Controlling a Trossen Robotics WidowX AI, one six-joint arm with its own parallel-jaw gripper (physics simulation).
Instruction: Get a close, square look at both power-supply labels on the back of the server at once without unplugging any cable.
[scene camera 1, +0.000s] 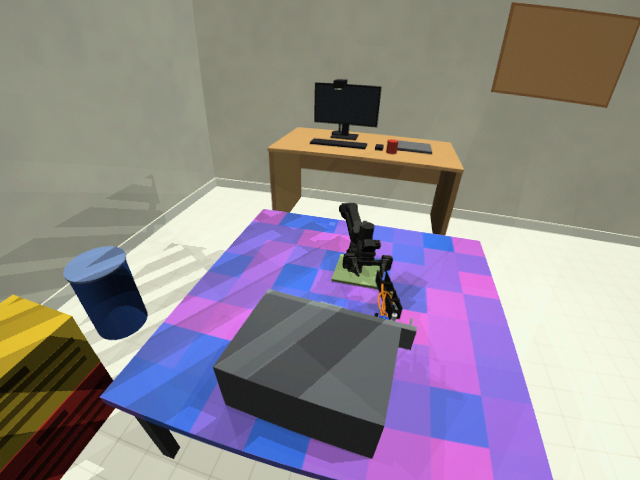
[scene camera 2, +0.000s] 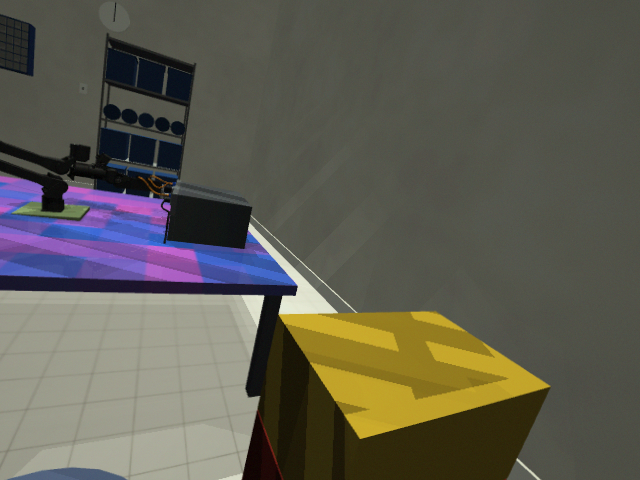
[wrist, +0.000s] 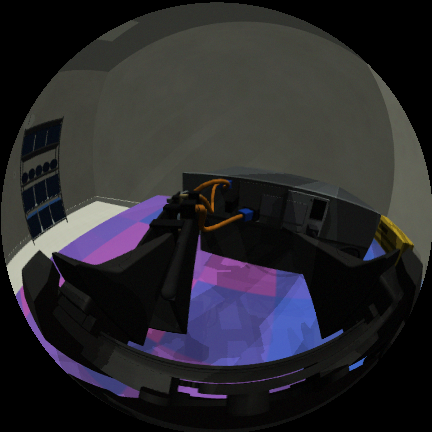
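Pixels of known places: gripper, fingertip midpoint: (scene camera 1: 370, 276) (scene camera 2: 129, 177) (wrist: 236, 240); arm's base, origin of the base link: (scene camera 2: 52, 210).
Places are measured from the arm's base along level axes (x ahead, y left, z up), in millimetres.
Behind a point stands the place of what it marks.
The grey server (scene camera 1: 315, 346) @(x 606, y -62, z 184 mm) (scene camera 2: 206, 222) @(x 554, y -282, z 87 mm) (wrist: 362, 227) @(x 420, y -207, z 140 mm) stands on the table. In the wrist view its back is dark, small and slanted, with two grey rectangular panels; I cannot make out label text. Orange cables (scene camera 1: 382, 302) @(x 364, y 115, z 154 mm) (wrist: 222, 223) @(x 402, y 105, z 111 mm) run along a black hinged cable arm (scene camera 1: 393, 297) @(x 316, y 154, z 140 mm) (wrist: 175, 265) @(x 228, y 96, z 169 mm) to blue plugs at the back. The cable arm is swung out, beside my left finger in the wrist view and partly covering the server's left side. My gripper (scene camera 1: 371, 268) @(x 259, y 68, z 173 mm) (scene camera 2: 123, 179) @(x 259, y 68, z 173 mm) (wrist: 235, 240) @(x 259, y 68, z 173 mm) is open behind the server; its right finger hides part of the lower back.
A grey block (scene camera 1: 407, 336) @(x 493, y 194, z 154 mm) juts from the server's back corner. A black cable (scene camera 2: 164, 222) @(x 407, y -239, z 58 mm) hangs behind the server. The arm's base stands on a green plate (scene camera 1: 351, 279) @(x 90, y -7, z 5 mm) (scene camera 2: 77, 211) @(x 83, y 3, z 4 mm). A yellow cabinet (scene camera 2: 413, 356) (wrist: 397, 237) and a blue bin (scene camera 1: 111, 304) stand beyond the table.
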